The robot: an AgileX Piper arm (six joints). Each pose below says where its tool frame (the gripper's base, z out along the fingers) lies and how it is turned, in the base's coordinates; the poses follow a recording.
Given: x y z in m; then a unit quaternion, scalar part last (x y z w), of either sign.
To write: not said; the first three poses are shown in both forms.
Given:
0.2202 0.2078 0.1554 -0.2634 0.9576 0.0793 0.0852
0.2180 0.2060 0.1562 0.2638 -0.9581 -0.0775 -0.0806
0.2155 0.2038 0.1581 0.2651 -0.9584 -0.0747 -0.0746
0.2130 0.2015 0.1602 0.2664 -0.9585 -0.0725 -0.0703
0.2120 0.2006 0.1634 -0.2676 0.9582 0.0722 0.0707
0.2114 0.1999 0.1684 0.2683 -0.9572 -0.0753 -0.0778
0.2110 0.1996 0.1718 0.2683 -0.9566 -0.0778 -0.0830
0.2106 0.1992 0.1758 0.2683 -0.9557 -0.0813 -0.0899
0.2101 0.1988 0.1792 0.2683 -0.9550 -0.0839 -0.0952
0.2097 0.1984 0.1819 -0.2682 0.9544 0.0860 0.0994
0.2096 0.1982 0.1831 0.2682 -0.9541 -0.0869 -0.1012
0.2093 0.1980 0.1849 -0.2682 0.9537 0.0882 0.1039
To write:
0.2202 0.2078 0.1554 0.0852 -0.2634 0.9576 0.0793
0.2180 0.2060 0.1562 0.0806 -0.2638 0.9581 0.0775
0.2155 0.2038 0.1581 0.0746 -0.2651 0.9584 0.0747
0.2130 0.2015 0.1602 0.0703 -0.2664 0.9585 0.0725
0.2120 0.2006 0.1634 0.0707 -0.2676 0.9582 0.0722
0.2114 0.1999 0.1684 0.0778 -0.2683 0.9572 0.0753
0.2110 0.1996 0.1718 0.0830 -0.2683 0.9566 0.0778
0.2106 0.1992 0.1758 0.0899 -0.2683 0.9557 0.0813
0.2101 0.1988 0.1792 0.0952 -0.2683 0.9550 0.0839
0.2097 0.1984 0.1819 0.0994 -0.2682 0.9544 0.0860
0.2096 0.1982 0.1831 0.1012 -0.2682 0.9541 0.0869
0.2093 0.1980 0.1849 0.1039 -0.2682 0.9537 0.0882

